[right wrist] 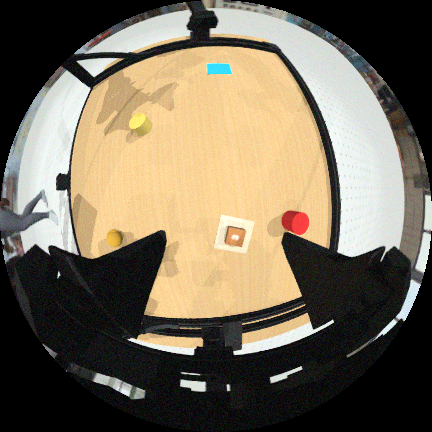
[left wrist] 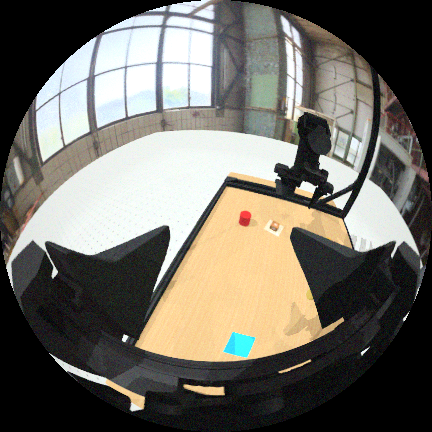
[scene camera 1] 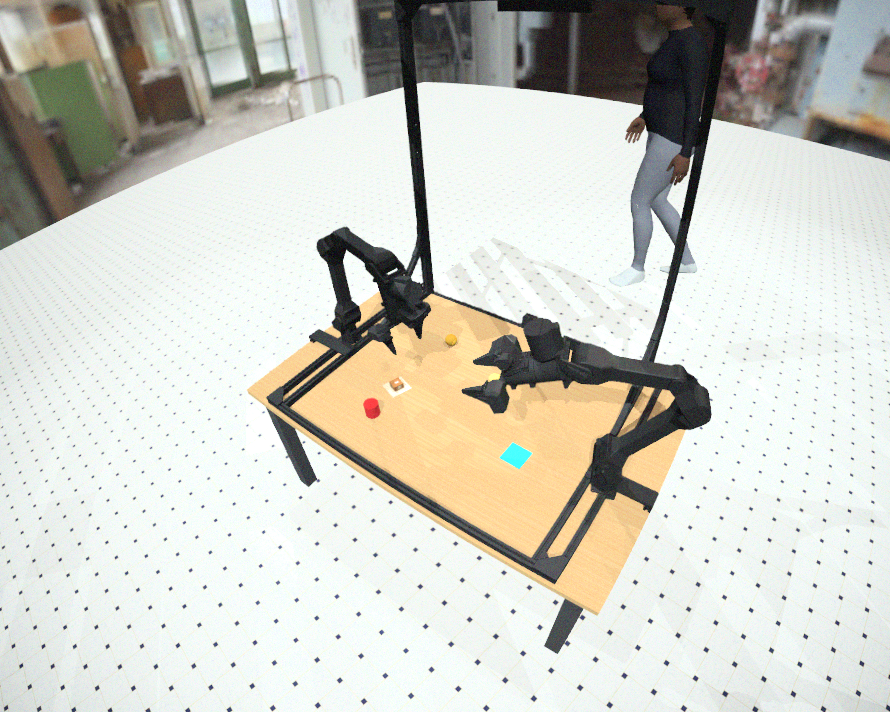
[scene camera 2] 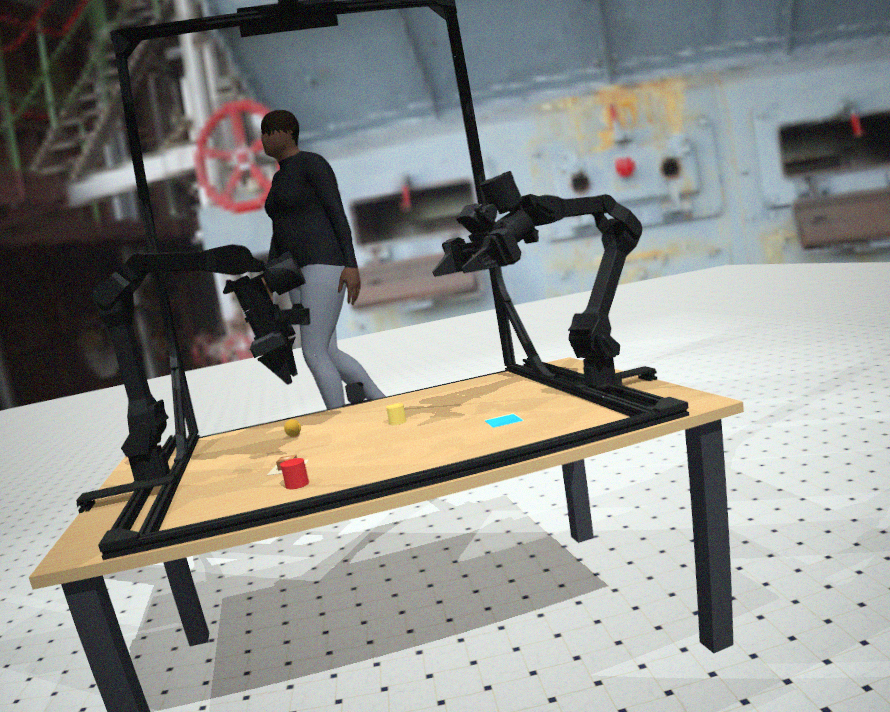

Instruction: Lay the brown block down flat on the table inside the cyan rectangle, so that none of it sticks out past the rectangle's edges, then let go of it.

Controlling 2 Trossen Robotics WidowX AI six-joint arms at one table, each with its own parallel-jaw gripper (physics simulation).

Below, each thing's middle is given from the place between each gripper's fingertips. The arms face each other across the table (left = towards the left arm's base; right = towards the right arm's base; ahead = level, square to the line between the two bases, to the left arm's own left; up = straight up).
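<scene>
Measured from my left hand, the pale square patch (right wrist: 224, 220) is 8 cm behind it, 35 cm to the right of it and 31 cm below it.
My right gripper, meanwhile, is 40 mm to the left of the pale square patch, 30 mm short of it and 160 mm above it. By its middle, the pale square patch is nearer to my right gripper than to my left hand.
</scene>
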